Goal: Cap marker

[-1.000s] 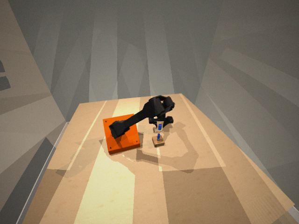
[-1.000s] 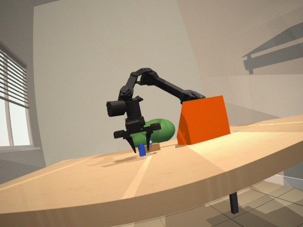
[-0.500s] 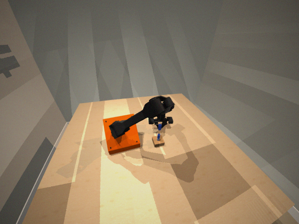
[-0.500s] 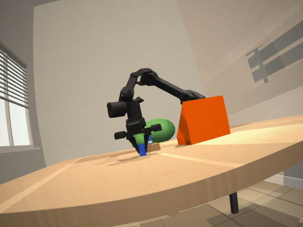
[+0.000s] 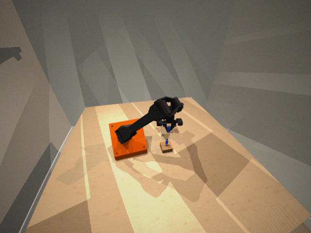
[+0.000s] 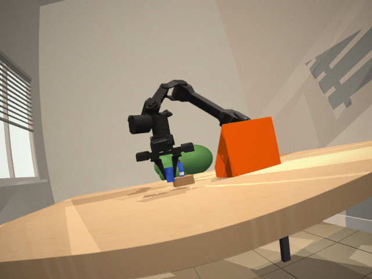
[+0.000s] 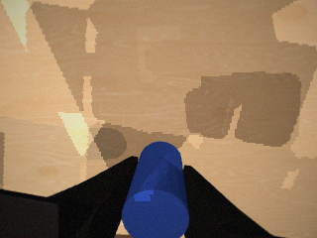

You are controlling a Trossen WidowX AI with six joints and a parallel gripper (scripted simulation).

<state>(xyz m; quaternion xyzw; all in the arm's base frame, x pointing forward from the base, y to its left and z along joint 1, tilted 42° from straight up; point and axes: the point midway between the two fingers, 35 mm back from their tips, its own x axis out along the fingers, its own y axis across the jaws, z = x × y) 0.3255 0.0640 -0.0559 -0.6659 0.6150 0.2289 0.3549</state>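
Right now the wooden holder block is 130 mm to the right of my gripper tip, 50 mm behind it and 20 mm below it. The rest, counted from my gripper tip: blue cap (10 mm above).
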